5 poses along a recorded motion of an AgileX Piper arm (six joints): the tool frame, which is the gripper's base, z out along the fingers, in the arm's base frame.
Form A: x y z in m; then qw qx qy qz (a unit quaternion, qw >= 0).
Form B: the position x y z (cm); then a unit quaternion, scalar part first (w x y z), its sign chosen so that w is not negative. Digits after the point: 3 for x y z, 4 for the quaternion.
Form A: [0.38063, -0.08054, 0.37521, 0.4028, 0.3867, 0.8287, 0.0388]
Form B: [38.063, -8.054, 37.521, 0.4028, 0.3867, 0.8287, 0.0388]
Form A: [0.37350, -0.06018, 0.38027, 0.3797, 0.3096, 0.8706, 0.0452]
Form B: [37.350, -6.018, 38.027, 0.3797, 0.3096, 0.8706, 0.0452]
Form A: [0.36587, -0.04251, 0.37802, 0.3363, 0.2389, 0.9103, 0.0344]
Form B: [36.587, -4.251, 37.802, 0.3363, 0.2389, 0.9103, 0.0344]
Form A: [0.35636, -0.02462, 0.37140, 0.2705, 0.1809, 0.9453, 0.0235]
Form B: [35.636, -2.462, 37.140, 0.2705, 0.1809, 0.9453, 0.0235]
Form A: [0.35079, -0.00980, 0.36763, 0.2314, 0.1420, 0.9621, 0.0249]
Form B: [35.079, -0.980, 36.763, 0.2314, 0.1420, 0.9621, 0.0249]
